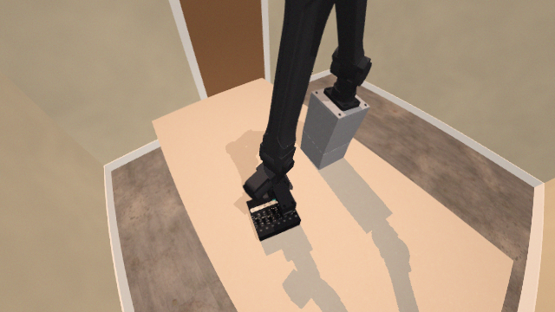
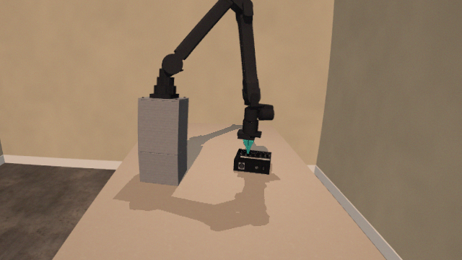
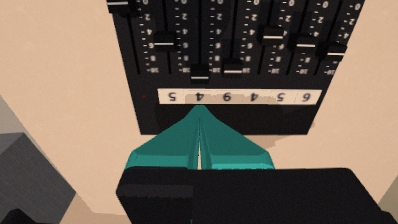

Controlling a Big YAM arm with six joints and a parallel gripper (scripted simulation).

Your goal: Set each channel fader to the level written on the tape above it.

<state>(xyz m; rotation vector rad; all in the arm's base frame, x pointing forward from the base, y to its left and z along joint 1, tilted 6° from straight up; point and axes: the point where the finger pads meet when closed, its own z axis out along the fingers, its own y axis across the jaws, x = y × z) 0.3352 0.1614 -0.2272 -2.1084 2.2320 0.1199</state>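
My gripper is now 20 mm to the right of the channel 5 fader cap and 20 mm above it. The rest, counted from my hand: channel 4 fader cap (30 mm to the left, 20 mm below, 20 mm ahead); then channel 3 fader cap (50 mm to the left, 50 mm ahead, 20 mm below); then channel 6 fader cap (50 mm to the left, 20 mm below, 20 mm behind).
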